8 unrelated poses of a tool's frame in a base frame.
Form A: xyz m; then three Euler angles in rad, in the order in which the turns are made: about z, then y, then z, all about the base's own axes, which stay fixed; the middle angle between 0 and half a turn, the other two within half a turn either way.
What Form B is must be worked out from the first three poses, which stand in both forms.
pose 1, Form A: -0.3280, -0.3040, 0.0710, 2.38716, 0.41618, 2.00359
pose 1, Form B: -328.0, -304.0, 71.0, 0.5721, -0.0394, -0.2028, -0.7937
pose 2, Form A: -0.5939, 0.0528, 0.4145, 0.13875, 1.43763, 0.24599
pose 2, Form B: -593.9, 52.8, 414.5, 0.7387, -0.0353, 0.6575, 0.1439
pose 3, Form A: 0.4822, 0.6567, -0.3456, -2.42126, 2.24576, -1.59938
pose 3, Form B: 482.2, 656.7, -345.6, 0.1843, 0.3601, -0.8263, 0.3919
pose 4, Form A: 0.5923, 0.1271, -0.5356, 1.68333, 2.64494, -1.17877
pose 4, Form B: 592.3, 127.1, -535.6, 0.2380, 0.9599, 0.1350, 0.0614
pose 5, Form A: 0.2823, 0.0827, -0.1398, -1.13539, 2.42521, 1.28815
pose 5, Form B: 282.3, 82.7, -139.8, 0.3496, -0.8768, 0.3291, 0.0268
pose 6, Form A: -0.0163, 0.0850, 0.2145, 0.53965, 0.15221, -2.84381
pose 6, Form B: -16.3, 85.0, 214.5, 0.4054, 0.0755, -0.0092, -0.9110
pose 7, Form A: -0.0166, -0.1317, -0.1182, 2.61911, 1.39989, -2.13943
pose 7, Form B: -16.6, -131.7, -118.2, 0.7430, 0.4449, -0.4659, 0.1817
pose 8, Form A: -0.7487, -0.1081, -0.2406, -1.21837, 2.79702, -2.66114
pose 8, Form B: -748.7, -108.1, -240.6, 0.0618, -0.6506, -0.7398, 0.1599
